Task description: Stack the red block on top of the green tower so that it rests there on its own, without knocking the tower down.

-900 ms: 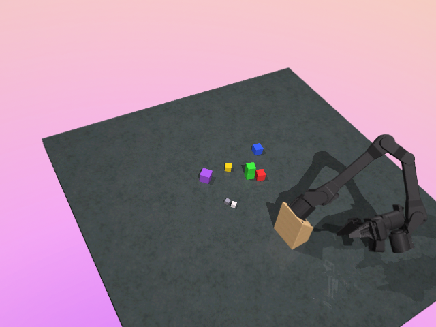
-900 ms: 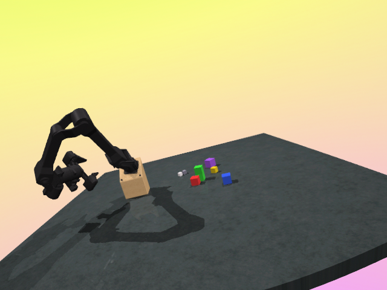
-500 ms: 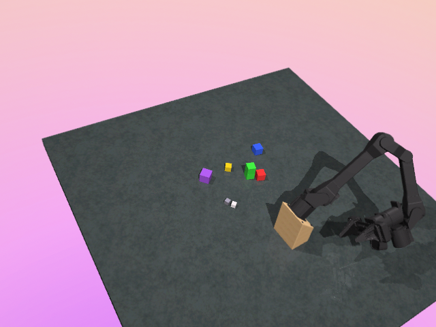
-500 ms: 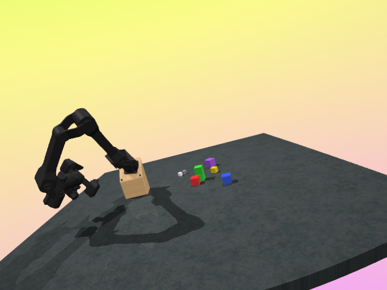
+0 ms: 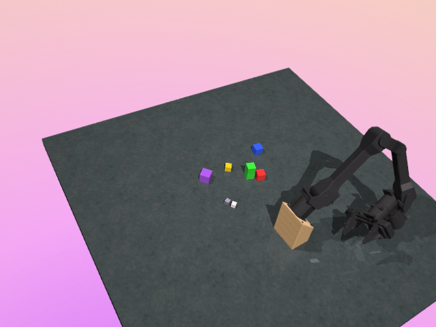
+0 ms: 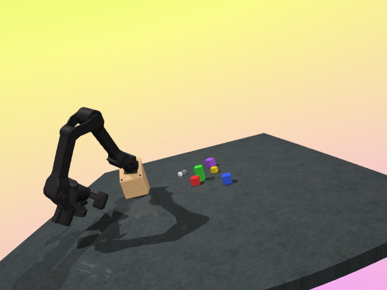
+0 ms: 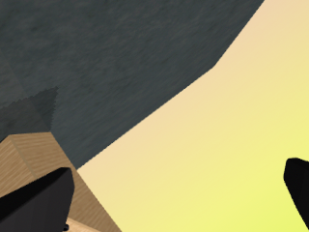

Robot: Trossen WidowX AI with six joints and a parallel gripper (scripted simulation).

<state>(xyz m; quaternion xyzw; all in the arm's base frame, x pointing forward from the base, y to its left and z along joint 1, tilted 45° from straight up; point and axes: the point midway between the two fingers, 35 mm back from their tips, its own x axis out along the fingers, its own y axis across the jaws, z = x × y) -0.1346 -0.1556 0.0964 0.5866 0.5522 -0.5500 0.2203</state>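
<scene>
My gripper tip is 420 mm short of the red block, 110 mm to the right of it and 80 mm above it. Also, from my gripper tip: yellow block: 510 mm ahead, 210 mm to the left, 80 mm below; then small grey block: 360 mm ahead, 290 mm to the left, 80 mm below; then small white block: 330 mm ahead, 280 mm to the left, 80 mm below.
</scene>
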